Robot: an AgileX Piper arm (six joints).
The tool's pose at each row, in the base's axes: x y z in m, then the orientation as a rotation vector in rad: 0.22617 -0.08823 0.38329 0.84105 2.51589 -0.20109; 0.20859 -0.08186 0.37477 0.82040 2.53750 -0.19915; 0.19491 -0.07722 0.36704 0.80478 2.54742 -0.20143; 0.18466 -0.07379 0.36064 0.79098 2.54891 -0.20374; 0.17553 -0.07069 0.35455 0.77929 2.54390 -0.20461; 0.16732 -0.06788 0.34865 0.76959 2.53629 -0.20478; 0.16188 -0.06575 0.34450 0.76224 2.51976 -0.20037; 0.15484 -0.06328 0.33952 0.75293 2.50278 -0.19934
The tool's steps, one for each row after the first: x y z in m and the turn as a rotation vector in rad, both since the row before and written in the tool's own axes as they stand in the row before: 0.01975 -0.00553 -0.00123 -0.00240 0.01394 -0.01916; 0.01582 -0.00427 0.00030 -0.00038 0.00418 -0.01331; 0.01215 -0.00308 0.00082 -0.00146 -0.00297 -0.00983; 0.01106 -0.00260 0.00103 -0.00311 -0.00811 -0.00647; 0.01018 -0.00225 0.00120 -0.00357 -0.00982 -0.00438; 0.00700 -0.00124 0.00086 -0.00773 -0.01674 0.00035; 0.00875 -0.00185 0.00069 -0.00596 -0.01819 -0.00148
